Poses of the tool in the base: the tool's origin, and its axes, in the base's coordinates. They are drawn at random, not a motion.
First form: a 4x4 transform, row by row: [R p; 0 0 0 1], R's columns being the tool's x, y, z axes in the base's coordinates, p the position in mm. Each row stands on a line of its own.
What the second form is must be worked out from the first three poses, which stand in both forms.
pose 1, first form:
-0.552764 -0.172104 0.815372 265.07
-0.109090 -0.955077 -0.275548 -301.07
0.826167 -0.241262 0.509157 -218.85
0 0 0 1
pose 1, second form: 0.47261 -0.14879 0.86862 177.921 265.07 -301.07 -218.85
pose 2, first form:
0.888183 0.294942 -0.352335 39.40
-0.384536 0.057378 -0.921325 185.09
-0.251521 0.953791 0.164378 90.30
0 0 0 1
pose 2, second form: 0.93898 -0.05048 -0.34025 86.849 39.40 185.09 90.30
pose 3, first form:
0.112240 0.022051 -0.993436 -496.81
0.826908 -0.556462 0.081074 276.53
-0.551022 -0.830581 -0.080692 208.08
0 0 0 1
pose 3, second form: -0.70448 -0.34188 0.62195 139.681 -496.81 276.53 208.08
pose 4, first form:
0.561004 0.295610 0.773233 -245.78
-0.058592 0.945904 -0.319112 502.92
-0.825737 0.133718 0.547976 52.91
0 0 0 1
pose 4, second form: 0.26650 0.94102 -0.20845 58.167 -245.78 502.92 52.91
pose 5, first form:
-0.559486 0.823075 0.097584 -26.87
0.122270 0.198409 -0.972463 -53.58
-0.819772 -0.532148 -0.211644 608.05
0 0 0 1
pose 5, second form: 0.35638 0.74248 -0.56721 141.847 -26.87 -53.58 608.05
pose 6, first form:
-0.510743 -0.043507 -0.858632 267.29
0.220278 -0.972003 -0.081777 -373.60
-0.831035 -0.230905 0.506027 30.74
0 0 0 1
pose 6, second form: -0.49011 -0.09070 0.86693 171.249 267.29 -373.60 30.74
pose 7, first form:
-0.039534 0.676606 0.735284 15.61
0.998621 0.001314 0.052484 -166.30
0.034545 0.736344 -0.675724 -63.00
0 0 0 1
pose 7, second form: 0.66348 0.67985 0.31242 148.978 15.61 -166.30 -63.00
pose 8, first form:
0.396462 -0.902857 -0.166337 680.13
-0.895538 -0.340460 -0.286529 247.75
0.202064 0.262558 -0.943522 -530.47
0 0 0 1
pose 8, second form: 0.83036 -0.55712 0.01107 160.693 680.13 247.75 -530.47
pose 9, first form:
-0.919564 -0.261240 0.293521 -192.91
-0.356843 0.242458 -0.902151 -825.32
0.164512 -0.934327 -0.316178 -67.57
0 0 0 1
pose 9, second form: -0.19648 0.78778 -0.58378 175.303 -192.91 -825.32 -67.57
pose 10, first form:
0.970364 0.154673 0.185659 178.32
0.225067 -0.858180 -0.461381 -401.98
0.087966 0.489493 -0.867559 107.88
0 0 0 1
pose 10, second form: 0.99208 0.10193 0.07344 151.365 178.32 -401.98 107.88
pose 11, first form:
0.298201 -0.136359 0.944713 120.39
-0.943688 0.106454 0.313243 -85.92
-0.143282 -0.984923 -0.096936 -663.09
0 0 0 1
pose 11, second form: -0.69185 0.57984 -0.43026 110.251 120.39 -85.92 -663.09
